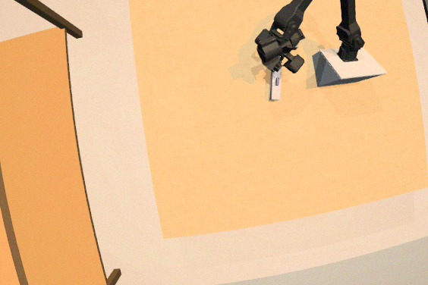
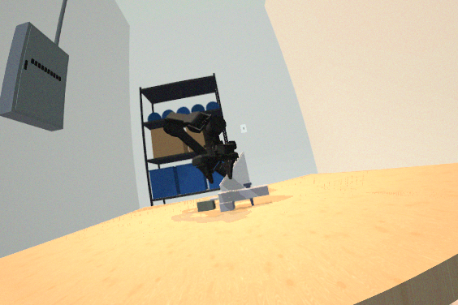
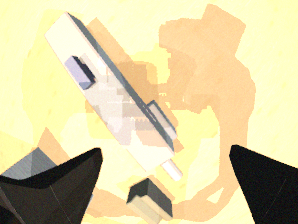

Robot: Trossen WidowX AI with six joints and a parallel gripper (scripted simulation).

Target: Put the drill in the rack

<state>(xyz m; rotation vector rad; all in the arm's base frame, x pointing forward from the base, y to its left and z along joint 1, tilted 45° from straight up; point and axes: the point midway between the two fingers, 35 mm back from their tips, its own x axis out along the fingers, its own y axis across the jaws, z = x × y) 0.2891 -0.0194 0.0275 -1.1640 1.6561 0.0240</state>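
The drill shank lies 2 cm behind my gripper tip, 1 cm to the left of it and 6 cm below it. Round my gripper tip: grey block: 1 cm behind, 6 cm to the left, 7 cm below; then dark box: 12 cm behind, 9 cm to the right, 9 cm below; then blue key: 1 cm behind, 9 cm to the left, 6 cm below.
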